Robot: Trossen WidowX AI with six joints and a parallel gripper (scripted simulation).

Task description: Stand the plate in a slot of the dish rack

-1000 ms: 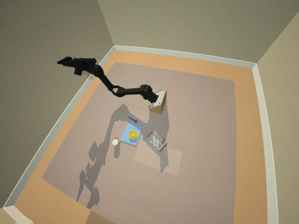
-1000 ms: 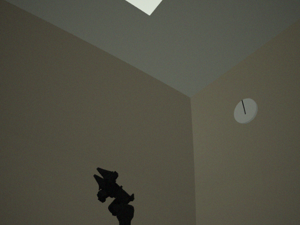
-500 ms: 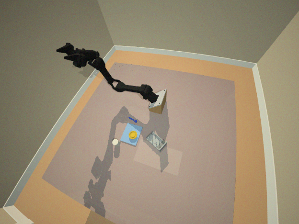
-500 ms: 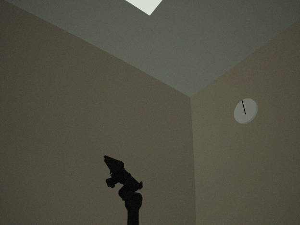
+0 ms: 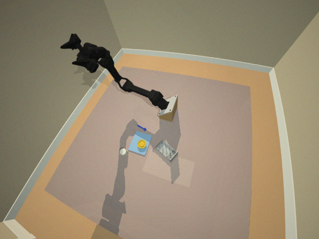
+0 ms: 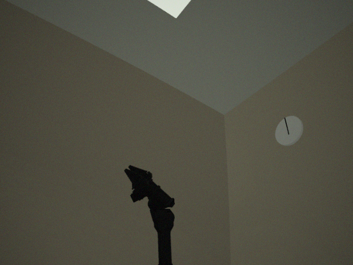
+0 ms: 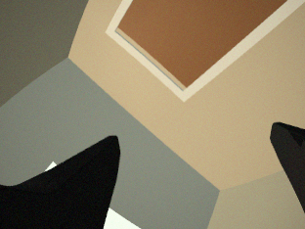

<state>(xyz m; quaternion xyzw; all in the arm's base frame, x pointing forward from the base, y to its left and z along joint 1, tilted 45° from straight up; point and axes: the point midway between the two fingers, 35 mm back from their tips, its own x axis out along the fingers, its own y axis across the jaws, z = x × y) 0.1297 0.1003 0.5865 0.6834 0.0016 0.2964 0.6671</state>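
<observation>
Now: gripper tip 55 cm above the yellow plate, 30 cm to the right of it and 11 cm short of it. Also, from my gripper tip: light blue mat (57 cm below, 28 cm to the left, 11 cm ahead); then grey dish rack (55 cm below, 48 cm to the left, 9 cm ahead); then cream cup (54 cm below, 22 cm to the left, 22 cm ahead).
</observation>
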